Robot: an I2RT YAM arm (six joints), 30 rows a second.
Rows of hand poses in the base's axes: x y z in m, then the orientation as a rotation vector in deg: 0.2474, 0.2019, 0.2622, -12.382, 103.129, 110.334; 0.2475, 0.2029, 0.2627, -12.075, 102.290, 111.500; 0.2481, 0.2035, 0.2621, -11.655, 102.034, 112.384; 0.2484, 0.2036, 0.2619, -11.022, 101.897, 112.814; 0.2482, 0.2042, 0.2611, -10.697, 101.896, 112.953; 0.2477, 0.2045, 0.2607, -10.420, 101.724, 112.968; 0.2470, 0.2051, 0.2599, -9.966, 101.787, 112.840; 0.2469, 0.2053, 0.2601, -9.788, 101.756, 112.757; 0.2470, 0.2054, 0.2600, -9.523, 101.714, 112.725; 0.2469, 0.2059, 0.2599, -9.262, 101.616, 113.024; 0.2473, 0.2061, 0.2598, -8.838, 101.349, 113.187
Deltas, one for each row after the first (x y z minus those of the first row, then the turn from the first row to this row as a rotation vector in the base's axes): 0.0001, 0.0010, 0.0005, 1.035, 0.220, 0.265; 0.0007, 0.0016, -0.0001, 1.636, 0.691, 0.503; 0.0010, 0.0017, -0.0003, 2.014, 1.117, 0.390; 0.0008, 0.0023, -0.0011, 2.134, 1.337, 0.306; 0.0003, 0.0026, -0.0015, 2.289, 1.381, 0.111; -0.0004, 0.0032, -0.0023, 2.283, 1.573, -0.184; -0.0005, 0.0034, -0.0021, 2.298, 1.603, -0.339; -0.0004, 0.0035, -0.0022, 2.357, 1.692, -0.511; -0.0005, 0.0040, -0.0023, 2.588, 1.904, -0.494; -0.0001, 0.0042, -0.0024, 2.887, 2.039, -0.703
